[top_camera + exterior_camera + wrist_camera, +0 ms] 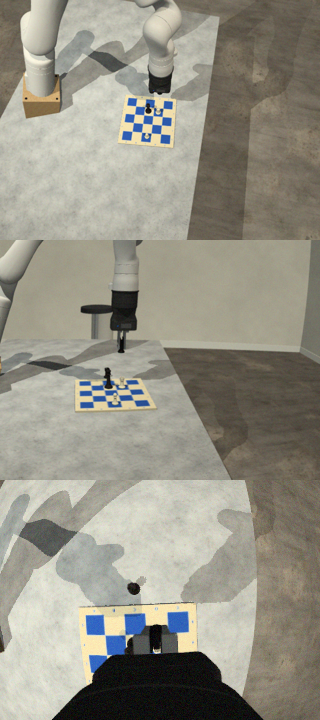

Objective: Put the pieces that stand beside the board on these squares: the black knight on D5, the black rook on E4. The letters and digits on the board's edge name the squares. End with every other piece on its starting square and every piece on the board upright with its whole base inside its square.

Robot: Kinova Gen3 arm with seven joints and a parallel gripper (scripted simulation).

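Right now my hand is 11 cm above the white rook and 4 cm to the left of it. From my hand the other things lie so: white pawn 15 cm to the right, 12 cm below, 3 cm behind; cream chessboard 13 cm below, 8 cm to the right, 4 cm behind; black rook 12 cm below, 6 cm to the left, 4 cm behind.
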